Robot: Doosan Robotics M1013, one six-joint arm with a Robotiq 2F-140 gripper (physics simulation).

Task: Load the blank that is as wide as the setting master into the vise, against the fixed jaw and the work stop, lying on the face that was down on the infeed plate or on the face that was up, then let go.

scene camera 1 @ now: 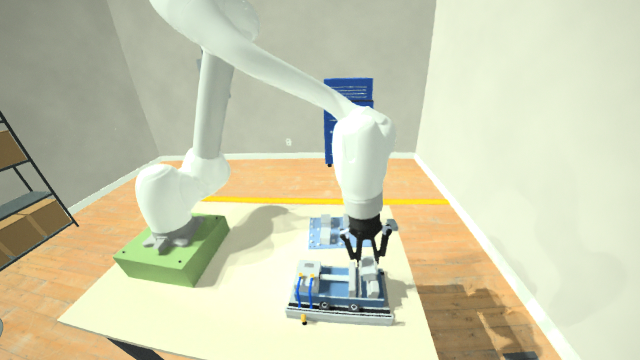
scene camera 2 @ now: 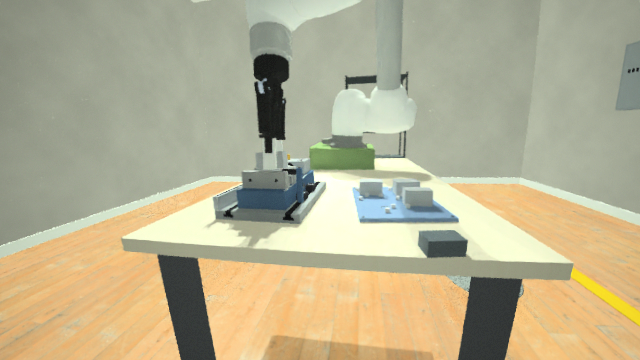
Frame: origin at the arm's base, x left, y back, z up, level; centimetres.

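Seen in the pictures: gripper, between the fingertips: (scene camera 1: 368, 271) (scene camera 2: 273, 169); arm's base, origin of its link: (scene camera 1: 176, 231) (scene camera 2: 346, 145).
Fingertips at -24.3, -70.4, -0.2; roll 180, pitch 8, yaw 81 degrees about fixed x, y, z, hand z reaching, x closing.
Pixels of each thing's top centre, then the offset from my fingertips to it, as dx, dy, dz.
- light grey blank, centre of its top: (scene camera 2: 271, 150) (scene camera 1: 368, 263) -0.3, +0.3, +4.1
- vise, centre of its top: (scene camera 2: 279, 163) (scene camera 1: 339, 275) -0.3, +8.7, +0.1
- dark grey block, centre of its top: (scene camera 2: 442, 235) (scene camera 1: 392, 222) +27.6, -19.7, -7.3
My gripper (scene camera 1: 366, 258) (scene camera 2: 269, 149) is shut on a light grey blank (scene camera 1: 369, 272) (scene camera 2: 260, 160) and points down over the right end of the vise (scene camera 1: 332, 301) (scene camera 2: 265, 198). In scene camera 1 the blank overlaps the space between the middle jaw (scene camera 1: 352, 280) and the right-hand jaw (scene camera 1: 373, 289) (scene camera 2: 264, 179). In scene camera 2 its lower part is hidden behind the near jaw, so I cannot tell whether it touches the vise floor, a jaw or the work stop. A dark grey block (scene camera 1: 392, 225) (scene camera 2: 442, 244) lies near the table corner; whether it is the setting master I cannot tell.
The blue infeed plate (scene camera 1: 314, 243) (scene camera 2: 372, 214) lies behind the vise in scene camera 1, with three grey blocks (scene camera 2: 371, 187) (scene camera 2: 406, 185) (scene camera 2: 418, 197) and small pins on it. Blue hoses (scene camera 1: 298, 291) rise at the vise's left end. The green robot base (scene camera 1: 162, 260) (scene camera 2: 342, 157) stands farther left.
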